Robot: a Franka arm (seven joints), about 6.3 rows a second.
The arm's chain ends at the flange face. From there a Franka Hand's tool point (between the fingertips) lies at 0.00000 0.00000 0.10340 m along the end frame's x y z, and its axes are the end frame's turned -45 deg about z.
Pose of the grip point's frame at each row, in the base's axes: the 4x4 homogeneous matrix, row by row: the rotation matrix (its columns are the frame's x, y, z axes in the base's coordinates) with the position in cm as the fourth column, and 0 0 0 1 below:
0.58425 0.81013 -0.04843 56.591; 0.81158 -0.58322 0.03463 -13.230; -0.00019 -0.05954 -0.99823 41.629; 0 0 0 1
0.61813 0.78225 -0.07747 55.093; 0.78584 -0.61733 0.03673 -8.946; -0.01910 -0.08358 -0.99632 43.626; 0 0 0 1
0.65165 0.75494 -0.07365 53.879; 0.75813 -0.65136 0.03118 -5.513; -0.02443 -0.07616 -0.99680 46.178; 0 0 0 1
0.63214 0.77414 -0.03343 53.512; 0.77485 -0.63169 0.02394 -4.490; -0.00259 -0.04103 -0.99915 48.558; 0 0 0 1
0.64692 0.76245 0.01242 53.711; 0.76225 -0.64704 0.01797 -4.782; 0.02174 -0.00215 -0.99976 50.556; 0 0 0 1
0.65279 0.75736 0.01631 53.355; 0.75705 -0.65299 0.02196 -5.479; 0.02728 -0.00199 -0.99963 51.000; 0 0 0 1
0.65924 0.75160 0.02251 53.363; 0.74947 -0.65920 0.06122 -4.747; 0.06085 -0.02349 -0.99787 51.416; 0 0 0 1
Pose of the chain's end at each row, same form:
0.98598 0.15972 -0.04843 57.092; 0.16147 -0.98627 0.03463 -13.588; -0.04224 -0.04197 -0.99823 51.951; 0 0 0 1
0.99022 0.11605 -0.07747 55.894; 0.11915 -0.99219 0.03673 -9.326; -0.07261 -0.04559 -0.99632 53.928; 0 0 0 1
0.99461 0.07304 -0.07365 54.641; 0.07550 -0.99666 0.03118 -5.835; -0.07113 -0.03658 -0.99680 56.485; 0 0 0 1
0.99439 0.10041 -0.03343 53.858; 0.10123 -0.99457 0.02394 -4.738; -0.03084 -0.02718 -0.99915 58.889; 0 0 0 1
0.99658 0.08169 0.01242 53.583; 0.08147 -0.99652 0.01797 -4.968; 0.01385 -0.01689 -0.99976 60.894; 0 0 0 1
0.99713 0.07394 0.01631 53.186; 0.07358 -0.99705 0.02196 -5.706; 0.01788 -0.02070 -0.99963 61.336; 0 0 0 1
0.99761 0.06531 0.02251 53.130; 0.06383 -0.99608 0.06122 -5.380; 0.02642 -0.05964 -0.99787 61.734; 0 0 0 1

